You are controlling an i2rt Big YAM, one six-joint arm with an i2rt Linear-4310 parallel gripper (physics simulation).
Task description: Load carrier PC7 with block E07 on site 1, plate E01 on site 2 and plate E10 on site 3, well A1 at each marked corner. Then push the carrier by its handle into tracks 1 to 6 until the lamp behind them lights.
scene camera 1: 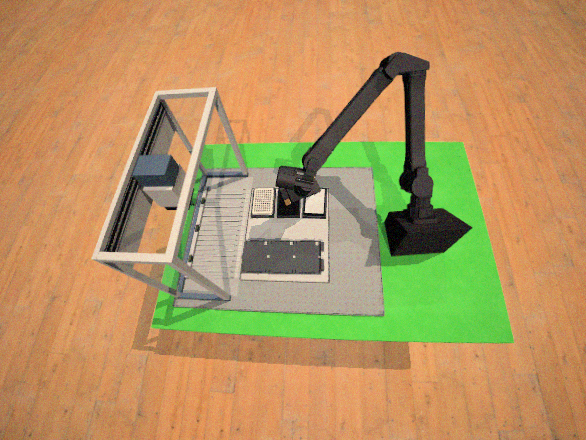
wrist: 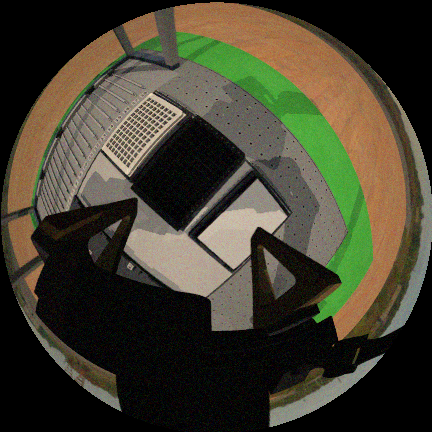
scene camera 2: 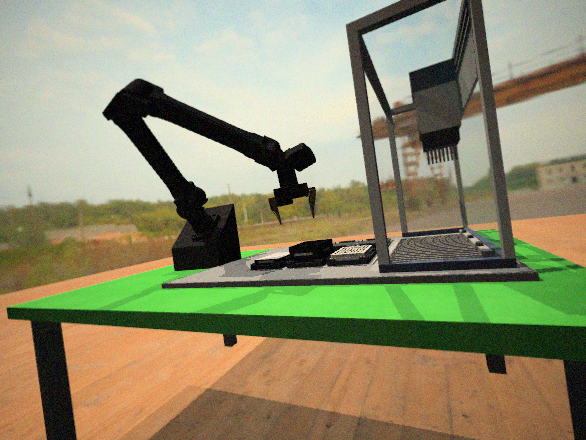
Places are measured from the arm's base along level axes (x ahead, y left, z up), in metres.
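Pixels of known places: gripper, between the fingertips: [scene camera 1: 296, 193] [wrist: 196, 219] [scene camera 2: 297, 220]; arm's base, origin of its link: [scene camera 1: 419, 217] [scene camera 2: 206, 227].
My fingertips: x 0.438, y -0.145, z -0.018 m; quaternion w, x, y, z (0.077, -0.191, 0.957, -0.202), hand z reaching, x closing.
Observation:
For each thing: its top centre in the pictures, then the offset to it from my fingertips. "spot": a spot on its surface instead. Level surfaces: height alone.
- white gridded plate, centre of its top: [wrist: 137, 128] [scene camera 2: 352, 249] [scene camera 1: 262, 200] dy -0.036, dx +0.151, dz -0.093 m
- taller black gridded piece, centre of its top: [wrist: 185, 168] [scene camera 2: 311, 242] [scene camera 1: 288, 197] dy -0.027, dx +0.040, dz -0.066 m
- smooth pale surface, a spot on its surface: [wrist: 245, 225] [scene camera 1: 314, 200] spot: dy -0.018, dx -0.070, dz -0.093 m
- dark flat carrier, centre of its top: [wrist: 103, 275] [scene camera 2: 341, 239] [scene camera 1: 281, 254] dy +0.217, dx +0.072, dz -0.089 m
- grey deck, height of its surface: dz -0.119 m
My gripper [scene camera 2: 298, 220] [wrist: 196, 219] is open and empty, fingers pointing down, above the row of labware. A white gridded plate [scene camera 1: 263, 201] [scene camera 2: 352, 252] [wrist: 143, 132] lies nearest the tracks [scene camera 1: 220, 215] [wrist: 82, 135]. A taller black gridded piece [scene camera 1: 287, 210] [scene camera 2: 310, 248] [wrist: 192, 170] sits in the middle, partly hidden by the gripper in scene camera 1. A smooth pale surface [scene camera 1: 314, 201] [wrist: 245, 225] in a black frame is nearest the arm's base. The dark flat carrier [scene camera 1: 282, 257] lies parallel to this row, without labware on it. Labels are unreadable.
A gantry frame [scene camera 1: 198, 150] [scene camera 2: 369, 150] [wrist: 166, 35] stands over the tracks. Its head [scene camera 1: 159, 172] [scene camera 2: 436, 107] hangs high, with tips pointing down. Carrier and labware share a pale panel [scene camera 1: 310, 230] on the grey deck [scene camera 1: 355, 290]. No lit lamp is discernible.

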